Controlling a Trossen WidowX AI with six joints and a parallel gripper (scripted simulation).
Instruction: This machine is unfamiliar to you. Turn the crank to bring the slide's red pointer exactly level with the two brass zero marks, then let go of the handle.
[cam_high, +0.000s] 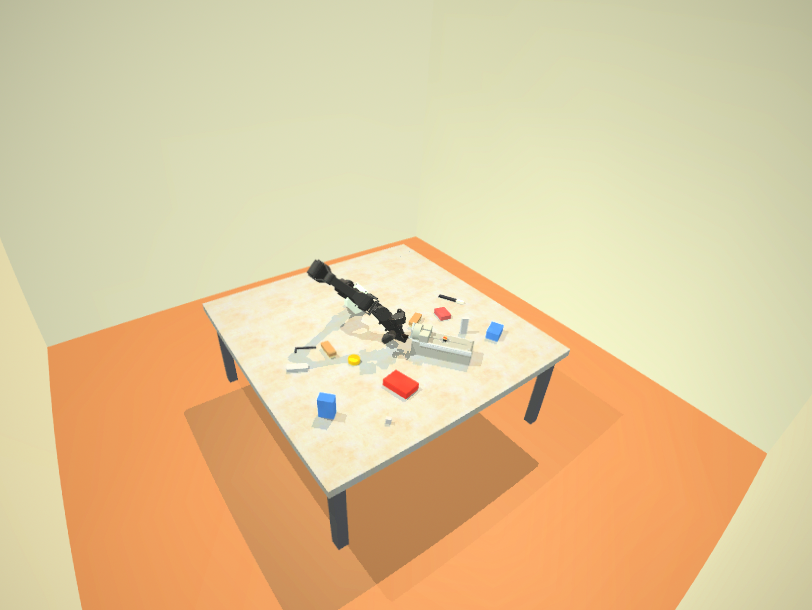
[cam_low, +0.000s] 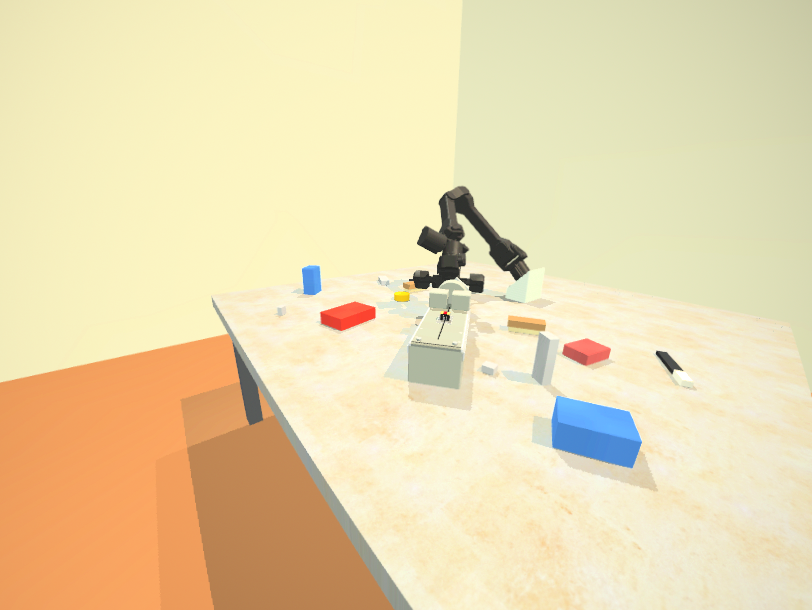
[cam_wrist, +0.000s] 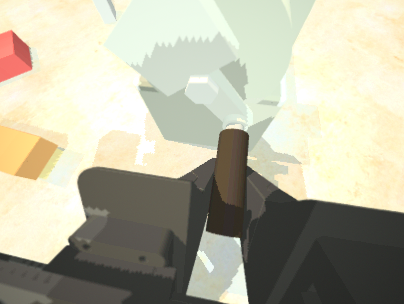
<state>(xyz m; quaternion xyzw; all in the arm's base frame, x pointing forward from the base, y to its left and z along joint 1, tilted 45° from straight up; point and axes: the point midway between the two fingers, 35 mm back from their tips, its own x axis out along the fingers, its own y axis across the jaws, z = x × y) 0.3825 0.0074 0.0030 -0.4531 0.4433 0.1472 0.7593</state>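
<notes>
Now: gripper tip 30 mm below the brown crank handle, 10 mm to the left of it and 10 mm past it. Round my gripper tip: red pointer 120 mm to the left, 120 mm ahead, 40 mm above; then crank 40 mm above, 10 mm to the left; then yellow disc 240 mm to the right, 40 mm behind, 30 mm below.
</notes>
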